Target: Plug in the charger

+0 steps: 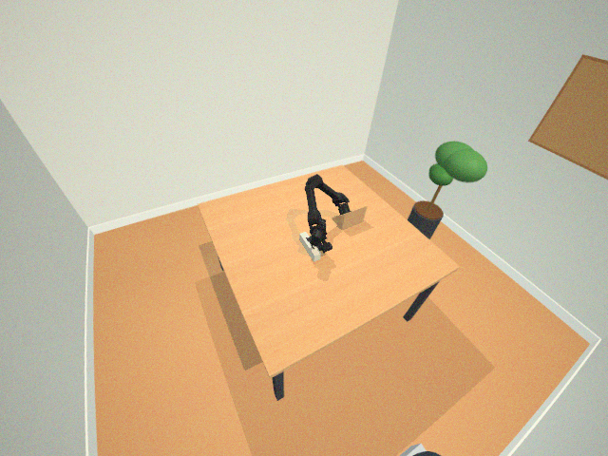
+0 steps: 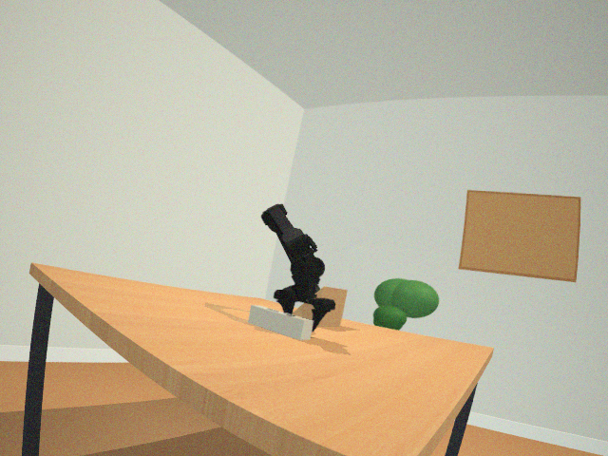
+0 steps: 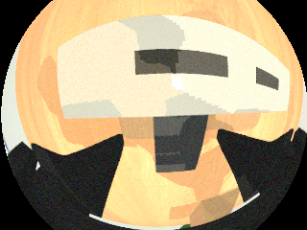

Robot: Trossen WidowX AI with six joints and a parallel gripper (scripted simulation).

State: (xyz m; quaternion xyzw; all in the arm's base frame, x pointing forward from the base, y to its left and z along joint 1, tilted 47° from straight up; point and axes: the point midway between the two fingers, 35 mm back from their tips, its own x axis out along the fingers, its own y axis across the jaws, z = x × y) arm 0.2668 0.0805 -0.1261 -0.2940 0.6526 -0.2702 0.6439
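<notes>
My gripper tip is now 30 mm short of the two-prong charger and 10 mm below it.
</notes>
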